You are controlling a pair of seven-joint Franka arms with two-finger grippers.
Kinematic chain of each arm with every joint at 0, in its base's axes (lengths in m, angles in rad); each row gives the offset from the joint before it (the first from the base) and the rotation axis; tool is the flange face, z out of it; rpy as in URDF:
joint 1: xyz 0 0 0.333 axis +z
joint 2: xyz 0 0 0 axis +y
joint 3: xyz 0 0 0.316 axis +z
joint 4: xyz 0.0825 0 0 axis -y
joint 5: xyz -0.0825 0 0.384 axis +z
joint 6: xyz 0 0 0 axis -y
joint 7: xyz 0.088 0 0 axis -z
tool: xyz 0 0 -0.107 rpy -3.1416 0 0
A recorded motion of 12 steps. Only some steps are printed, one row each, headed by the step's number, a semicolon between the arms.
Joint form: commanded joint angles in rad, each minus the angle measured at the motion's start. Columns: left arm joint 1, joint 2, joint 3, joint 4, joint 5, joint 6, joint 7; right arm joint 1, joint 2, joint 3, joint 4, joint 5, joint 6, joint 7.
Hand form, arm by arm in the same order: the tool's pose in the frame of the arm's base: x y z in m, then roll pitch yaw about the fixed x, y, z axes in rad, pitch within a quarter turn. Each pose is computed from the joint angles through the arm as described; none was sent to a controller.
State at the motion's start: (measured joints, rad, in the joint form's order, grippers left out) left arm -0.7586 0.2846 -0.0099 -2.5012 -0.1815 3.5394 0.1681; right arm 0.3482 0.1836 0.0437 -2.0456 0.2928 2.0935 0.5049
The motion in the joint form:
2: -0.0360 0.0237 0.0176 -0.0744 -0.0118 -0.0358 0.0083; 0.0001 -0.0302 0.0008 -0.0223 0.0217 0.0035 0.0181
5: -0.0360 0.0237 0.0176 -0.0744 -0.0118 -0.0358 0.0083; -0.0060 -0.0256 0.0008 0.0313 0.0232 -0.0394 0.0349
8: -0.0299 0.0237 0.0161 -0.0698 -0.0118 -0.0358 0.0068; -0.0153 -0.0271 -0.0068 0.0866 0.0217 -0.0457 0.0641
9: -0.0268 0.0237 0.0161 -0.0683 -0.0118 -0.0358 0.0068; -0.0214 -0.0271 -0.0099 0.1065 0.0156 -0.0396 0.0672
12: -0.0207 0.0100 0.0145 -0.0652 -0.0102 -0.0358 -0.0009; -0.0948 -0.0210 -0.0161 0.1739 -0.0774 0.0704 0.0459
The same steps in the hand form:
2: 0.3580 -0.3262 0.2223 -3.0739 -0.6138 -0.7832; 0.5126 0.2281 0.3508 -2.9894 0.2541 -0.2868
5: 0.3580 -0.3262 0.2223 -3.0739 -0.6138 -0.7832; 0.5225 0.2302 0.3686 -2.9810 0.2561 -0.2970
8: 0.3607 -0.3258 0.2237 -3.0756 -0.6185 -0.7764; 0.5385 0.2262 0.3936 -2.9557 0.2211 -0.3336
9: 0.3621 -0.3251 0.2241 -3.0756 -0.6200 -0.7733; 0.5457 0.2226 0.4030 -2.9446 0.1978 -0.3421
12: 0.3653 -0.3255 0.2318 -3.0815 -0.6373 -0.7606; 0.5882 0.1778 0.4398 -2.9116 0.0025 -0.3793

